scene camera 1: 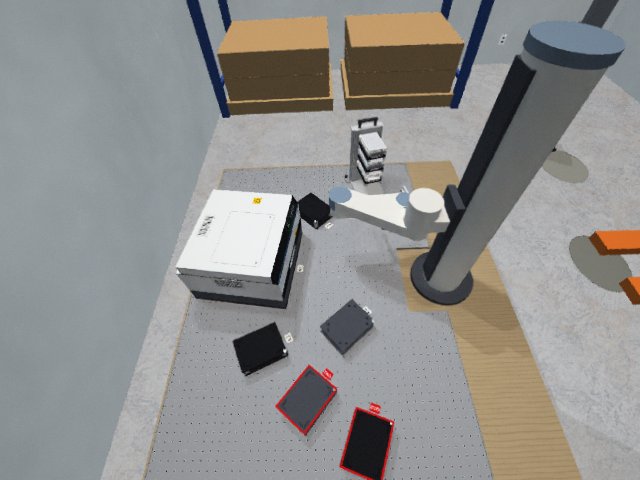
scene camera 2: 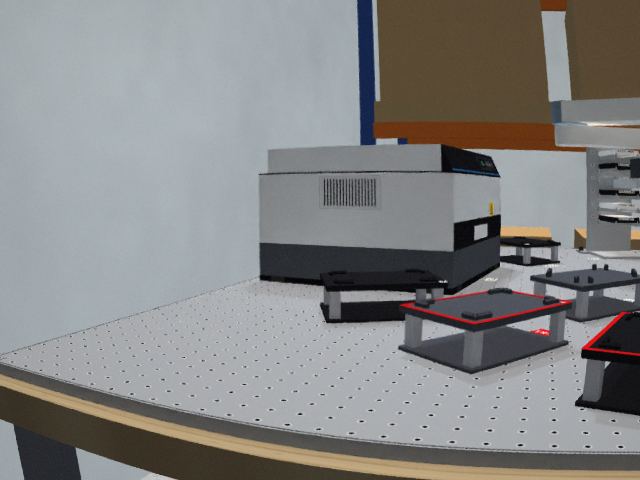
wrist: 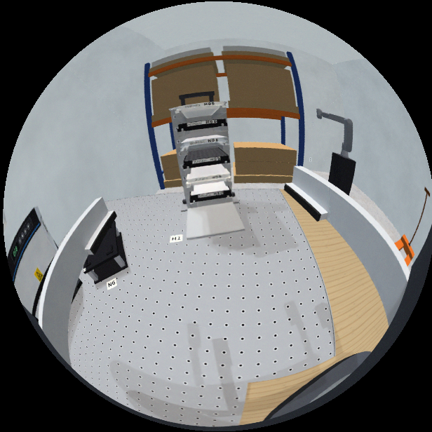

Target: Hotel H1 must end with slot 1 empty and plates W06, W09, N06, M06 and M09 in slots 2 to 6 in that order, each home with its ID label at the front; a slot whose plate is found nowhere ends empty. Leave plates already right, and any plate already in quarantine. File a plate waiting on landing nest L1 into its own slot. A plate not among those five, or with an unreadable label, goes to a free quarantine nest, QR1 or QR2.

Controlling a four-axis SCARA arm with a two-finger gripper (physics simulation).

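Frame: origin at the arm's base, x ahead, y left, z up, level; millimetres.
Seen in the pictures: gripper, fingertip midpoint: (scene camera 1: 384,191); arm's base at its link origin: (scene camera 1: 440,277).
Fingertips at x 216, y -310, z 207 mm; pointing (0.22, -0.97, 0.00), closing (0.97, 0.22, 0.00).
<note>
Offsets run from my fingertips to a thing's middle. "spot": to the spot under its first point.
Hotel H1 {dx +51, dy -255, dz -20 mm} (scene camera 1: 359,155) (scene camera 2: 591,201) (wrist: 177,165) stands upright at the back, its front toward the wrist camera. White and black plates or shelves alternate in it, with label ends facing front. In the wrist view, the top labels look like M09, M06 and N06; the lower ones are too small to read surely. No plate shows on the two red-rimmed nests {spot: dx +335, dy +765, dz -145 mm} (scene camera 1: 306,399) {spot: dx +153, dy +888, dz -144 mm} (scene camera 1: 368,444) (scene camera 2: 488,308), the black nest {dx +503, dy +594, dz -167 mm} (scene camera 1: 260,348) (scene camera 2: 382,280) or the grey nest {dx +189, dy +521, dz -165 mm} (scene camera 1: 346,326) (scene camera 2: 581,279). My gripper (wrist: 193,187) is open and empty, before the hotel; the arm mostly hides it in scene camera 1.
The white instrument {dx +581, dy +219, dz -71 mm} (scene camera 1: 240,232) (scene camera 2: 356,222) stands at the left. The black N6 nest {dx +314, dy -60, dz -167 mm} (scene camera 1: 314,209) (scene camera 2: 529,242) (wrist: 107,255) stands between it and the hotel. The arm's column (scene camera 1: 516,155) rises at the right. Racking with large boxes (scene camera 1: 279,62) stands behind the table.
</note>
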